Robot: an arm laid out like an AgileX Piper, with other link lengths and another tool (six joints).
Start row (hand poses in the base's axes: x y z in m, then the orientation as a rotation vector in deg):
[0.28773, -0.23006, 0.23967, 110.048, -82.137, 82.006]
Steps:
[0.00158, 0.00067, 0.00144, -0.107, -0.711, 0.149]
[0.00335, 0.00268, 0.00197, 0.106, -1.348, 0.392]
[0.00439, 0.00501, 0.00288, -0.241, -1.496, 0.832]
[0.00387, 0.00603, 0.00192, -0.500, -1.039, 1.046]
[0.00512, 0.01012, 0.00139, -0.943, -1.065, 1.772]
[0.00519, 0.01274, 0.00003, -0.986, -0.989, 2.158]
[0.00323, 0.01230, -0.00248, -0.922, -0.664, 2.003]
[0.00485, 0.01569, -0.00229, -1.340, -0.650, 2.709]
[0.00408, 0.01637, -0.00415, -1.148, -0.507, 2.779]
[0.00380, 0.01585, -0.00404, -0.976, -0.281, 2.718]
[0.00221, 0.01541, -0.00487, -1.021, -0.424, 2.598]
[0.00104, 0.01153, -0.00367, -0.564, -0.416, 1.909]
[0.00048, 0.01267, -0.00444, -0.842, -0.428, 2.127]
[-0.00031, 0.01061, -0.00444, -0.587, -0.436, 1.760]
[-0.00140, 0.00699, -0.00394, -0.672, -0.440, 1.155]
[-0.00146, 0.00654, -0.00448, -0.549, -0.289, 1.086]
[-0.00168, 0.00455, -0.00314, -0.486, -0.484, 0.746]
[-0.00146, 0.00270, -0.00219, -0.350, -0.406, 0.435]
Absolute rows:
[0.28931, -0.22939, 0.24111, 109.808, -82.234, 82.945]
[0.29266, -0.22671, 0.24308, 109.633, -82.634, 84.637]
[0.29705, -0.22170, 0.24596, 109.604, -82.407, 86.857]
[0.30092, -0.21567, 0.24788, 109.845, -81.543, 88.753]
[0.30604, -0.20555, 0.24927, 110.522, -79.657, 91.184]
[0.31123, -0.19281, 0.24930, 111.563, -77.356, 93.702]
[0.31446, -0.18051, 0.24682, 112.633, -75.068, 95.722]
[0.31931, -0.16482, 0.24453, 114.120, -71.715, 98.155]
[0.32339, -0.14845, 0.24038, 115.810, -68.391, 100.351]
[0.32719, -0.13260, 0.23634, 117.630, -65.163, 102.161]
[0.32940, -0.11719, 0.23147, 119.169, -61.950, 104.061]
[0.33044, -0.10566, 0.22780, 120.302, -59.781, 105.533]
[0.33092, -0.09299, 0.22336, 121.439, -57.069, 107.136]
[0.33061, -0.08238, 0.21892, 122.354, -54.931, 108.534]
[0.32921, -0.07539, 0.21498, 122.666, -53.209, 109.655]
[0.32775, -0.06885, 0.21050, 123.086, -51.650, 110.539]
[0.32607, -0.06430, 0.20736, 123.086, -50.494, 111.501]
[0.32461, -0.06160, 0.20517, 122.948, -49.759, 112.215]

